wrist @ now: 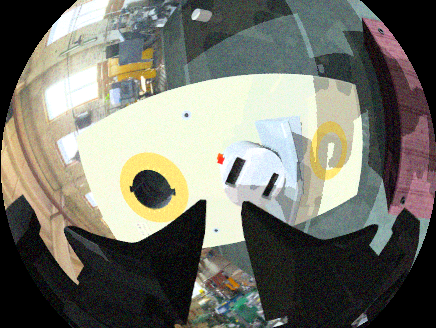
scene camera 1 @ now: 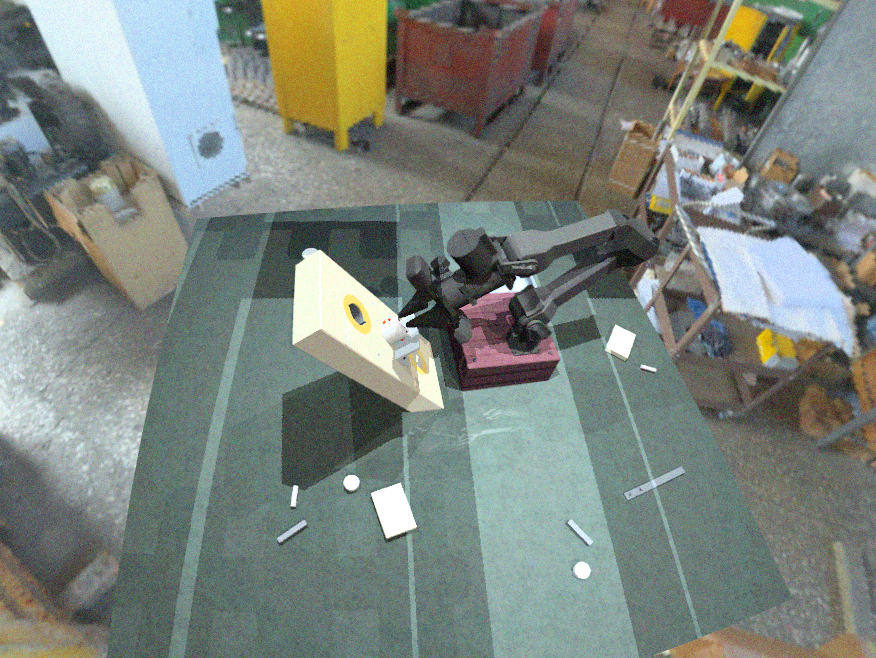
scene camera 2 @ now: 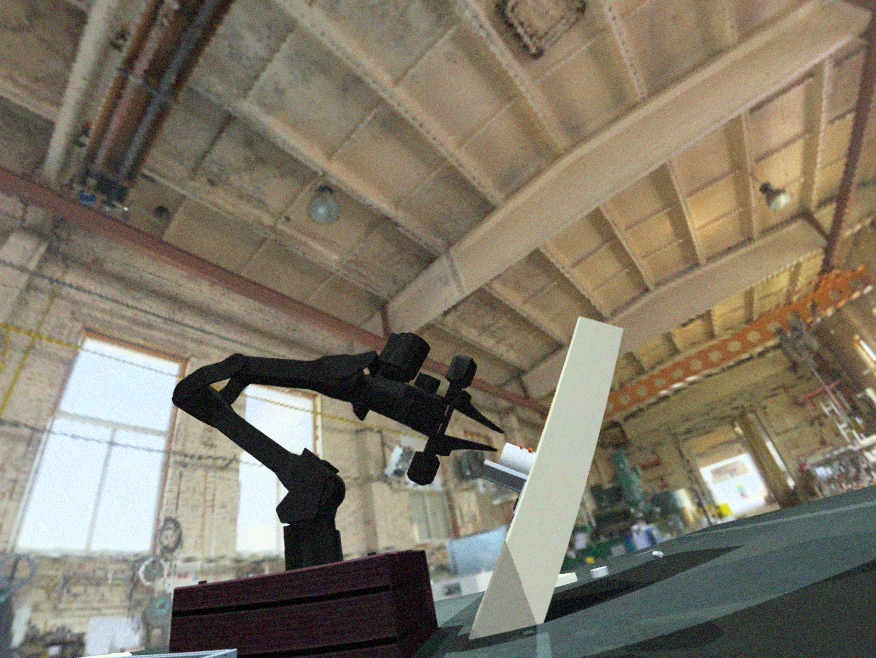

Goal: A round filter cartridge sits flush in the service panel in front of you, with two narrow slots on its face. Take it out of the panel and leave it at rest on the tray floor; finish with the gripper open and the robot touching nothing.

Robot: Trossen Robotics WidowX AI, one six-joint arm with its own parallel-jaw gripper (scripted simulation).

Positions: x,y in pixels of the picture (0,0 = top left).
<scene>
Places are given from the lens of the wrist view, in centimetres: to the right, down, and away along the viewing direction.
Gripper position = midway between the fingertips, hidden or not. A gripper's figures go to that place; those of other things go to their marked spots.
my gripper (wrist: pixel 224 206): 0, 3, 9
cream service panel (wrist: pixel 146 164): -7, 0, 13
grey bracket (wrist: pixel 282 136): 4, -2, 8
The marked spots on the cream service panel and the grey bracket are 12 cm apart.
</scene>
